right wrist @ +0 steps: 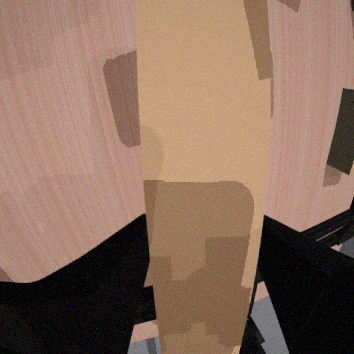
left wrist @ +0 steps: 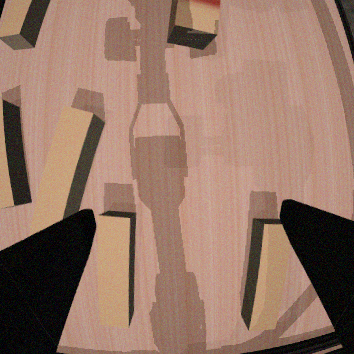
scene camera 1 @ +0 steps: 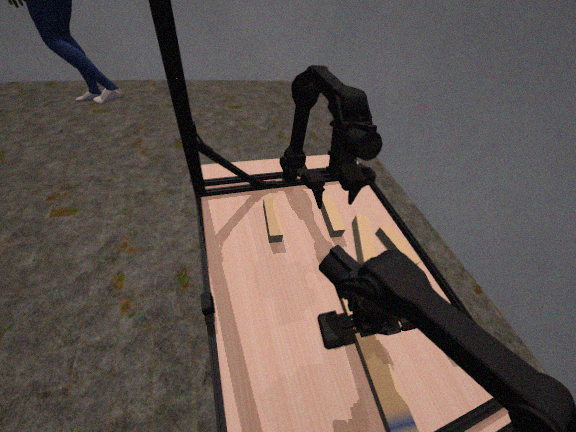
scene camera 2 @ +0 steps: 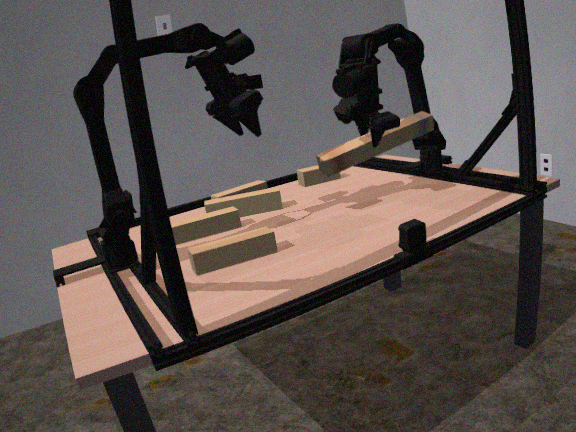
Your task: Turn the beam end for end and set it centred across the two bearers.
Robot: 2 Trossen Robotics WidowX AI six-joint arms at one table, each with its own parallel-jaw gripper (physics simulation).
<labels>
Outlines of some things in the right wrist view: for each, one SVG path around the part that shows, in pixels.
My right gripper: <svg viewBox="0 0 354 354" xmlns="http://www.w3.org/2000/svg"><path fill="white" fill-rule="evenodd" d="M263 214L257 265L289 354L354 354L354 258ZM145 213L140 214L100 242L96 247L93 247L80 257L39 280L32 282L0 281L0 354L127 354L149 264Z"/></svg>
A beam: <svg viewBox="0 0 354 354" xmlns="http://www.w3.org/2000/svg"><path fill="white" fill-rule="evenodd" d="M135 0L141 164L149 259L161 354L238 354L258 259L268 171L270 47L267 1Z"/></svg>
</labels>
